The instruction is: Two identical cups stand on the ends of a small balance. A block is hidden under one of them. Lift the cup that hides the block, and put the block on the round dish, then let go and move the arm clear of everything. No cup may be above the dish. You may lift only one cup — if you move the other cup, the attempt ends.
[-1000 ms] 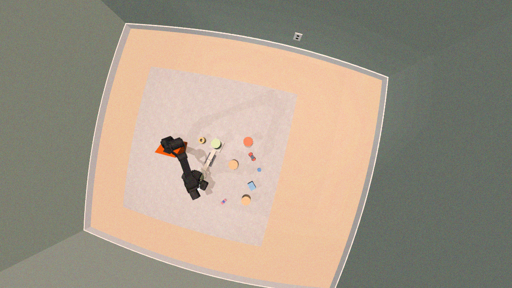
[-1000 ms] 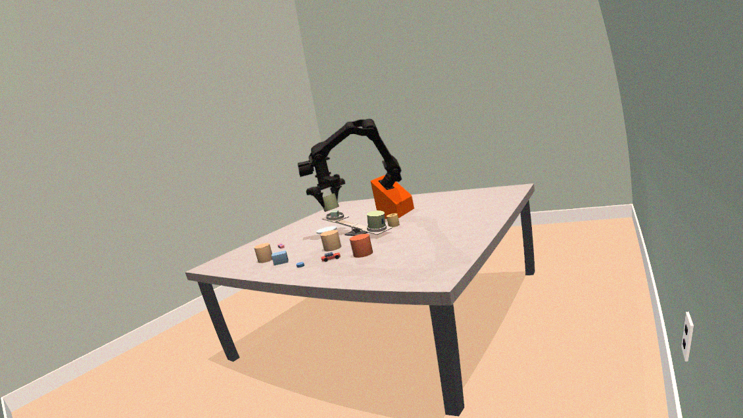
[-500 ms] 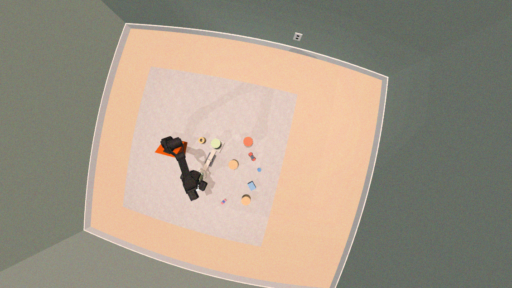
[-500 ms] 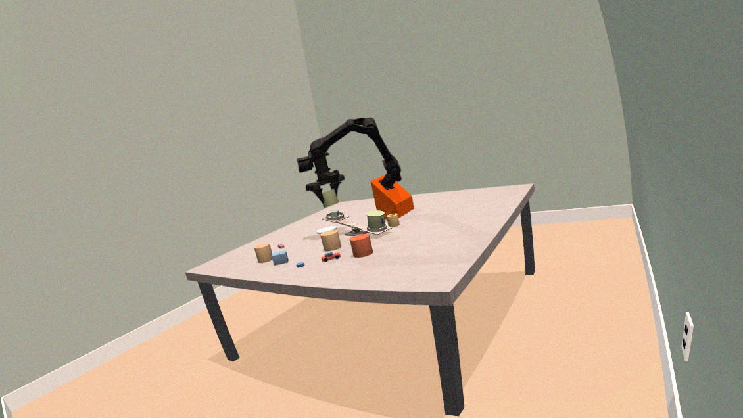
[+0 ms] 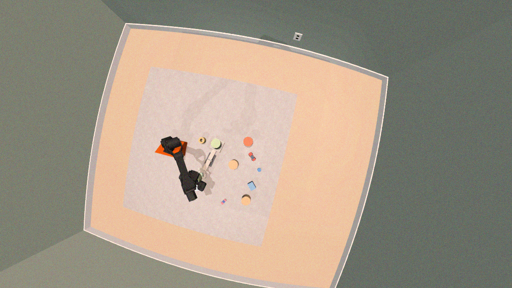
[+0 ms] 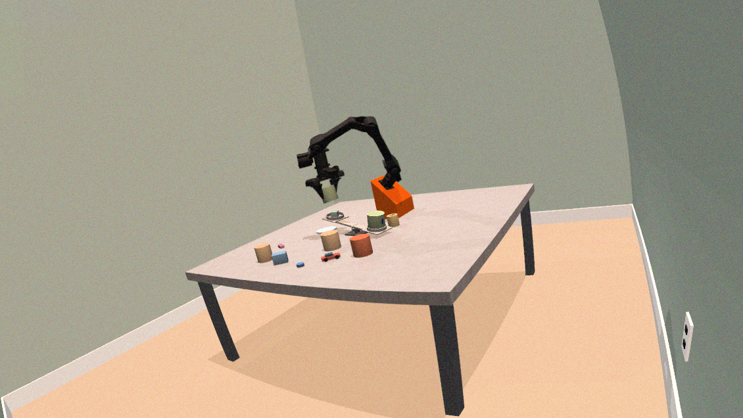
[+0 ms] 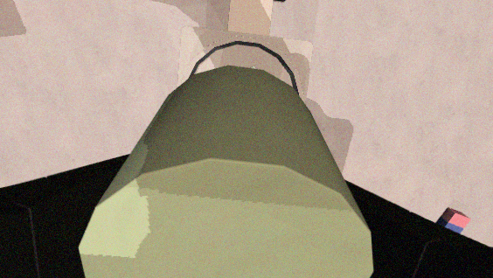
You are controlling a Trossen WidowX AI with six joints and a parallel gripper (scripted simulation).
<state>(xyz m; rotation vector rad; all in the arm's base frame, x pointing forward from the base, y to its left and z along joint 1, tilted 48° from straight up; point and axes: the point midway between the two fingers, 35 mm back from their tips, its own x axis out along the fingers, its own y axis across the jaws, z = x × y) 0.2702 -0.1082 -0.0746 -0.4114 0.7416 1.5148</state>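
Right now the green block is 8 cm below my gripper tip, 1 cm to the left of it and 1 cm ahead of it. Also, from my gripper tip: yellow ring: 26 cm to the left, 14 cm below, 8 cm behind; white round dish: 16 cm below, 10 cm to the right, 3 cm behind; pink piece: 22 cm ahead, 16 cm to the right, 16 cm below.
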